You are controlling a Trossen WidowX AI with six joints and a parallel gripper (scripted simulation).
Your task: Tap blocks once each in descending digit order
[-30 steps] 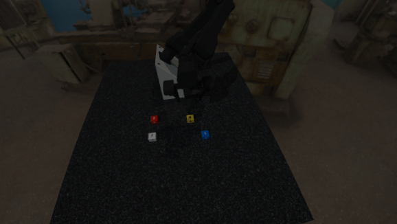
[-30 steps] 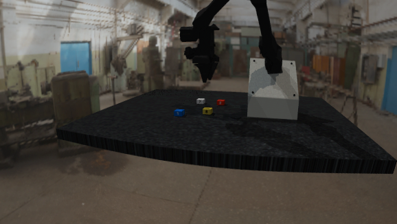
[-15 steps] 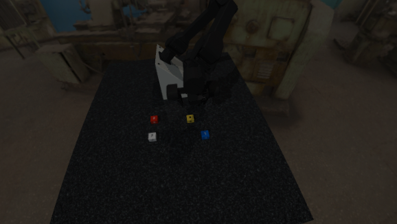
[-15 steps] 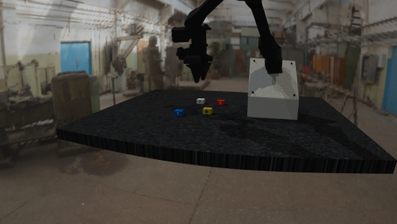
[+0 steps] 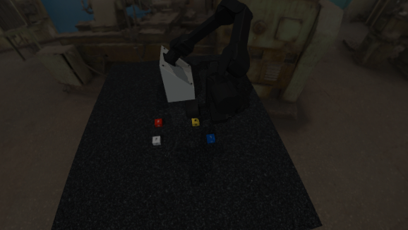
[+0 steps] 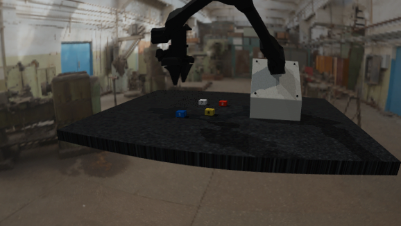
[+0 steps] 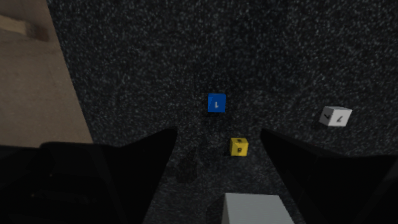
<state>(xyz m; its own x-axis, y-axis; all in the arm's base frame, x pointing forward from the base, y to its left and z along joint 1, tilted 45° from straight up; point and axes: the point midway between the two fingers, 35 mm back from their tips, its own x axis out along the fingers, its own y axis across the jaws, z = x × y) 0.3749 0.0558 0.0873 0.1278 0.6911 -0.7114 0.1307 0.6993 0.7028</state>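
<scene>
The yellow block lies 110 mm behind my gripper tip, 40 mm to the right of it and 110 mm below it. Also, from my gripper tip: blue block: 10 mm to the right, 110 mm below; white block: 50 mm behind, 230 mm to the right, 110 mm below; red block: 150 mm behind, 210 mm to the right, 110 mm below.
</scene>
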